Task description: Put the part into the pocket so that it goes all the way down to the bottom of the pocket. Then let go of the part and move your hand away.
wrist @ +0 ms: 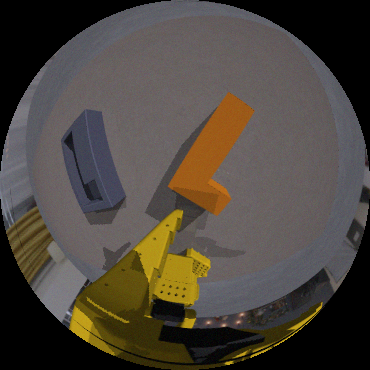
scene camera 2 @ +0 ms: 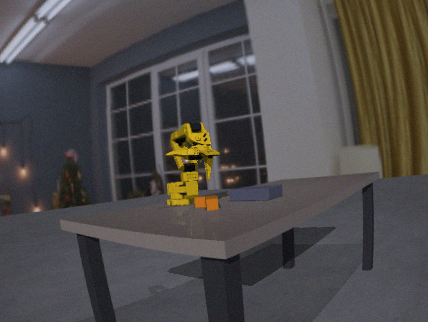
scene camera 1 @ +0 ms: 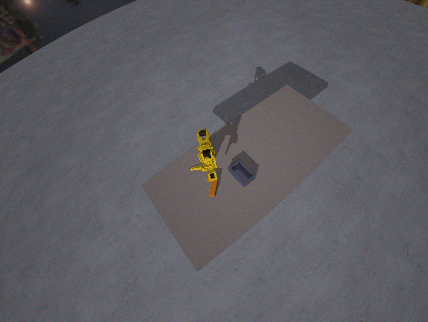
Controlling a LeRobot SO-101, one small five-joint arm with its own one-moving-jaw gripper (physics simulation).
An orange L-shaped part [wrist: 192, 179] rests on the table. Further things: a blue-grey pocket block [scene camera 2: 253, 193].
The blue-grey pocket block is seen too in the wrist view [wrist: 89, 165].
